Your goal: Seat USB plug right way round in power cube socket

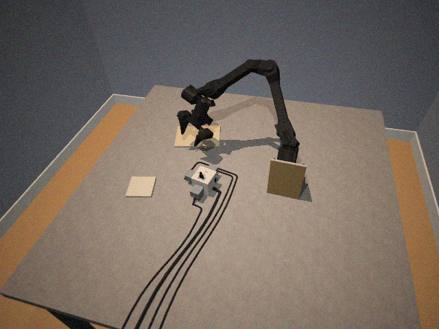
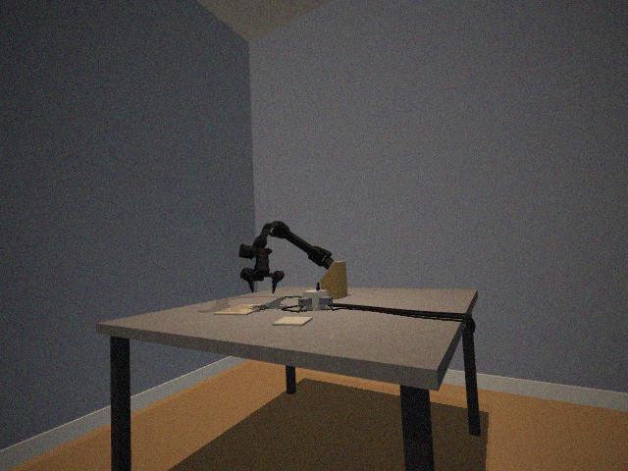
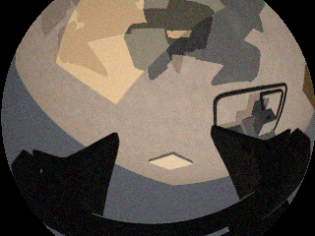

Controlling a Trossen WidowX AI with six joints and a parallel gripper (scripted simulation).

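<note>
The USB plug lies 18 cm to the left of my gripper tip, 15 cm behind it and 1 cm above it. Round my gripper tip: flat card 26 cm to the left, 10 cm ahead, 8 cm below.
</note>
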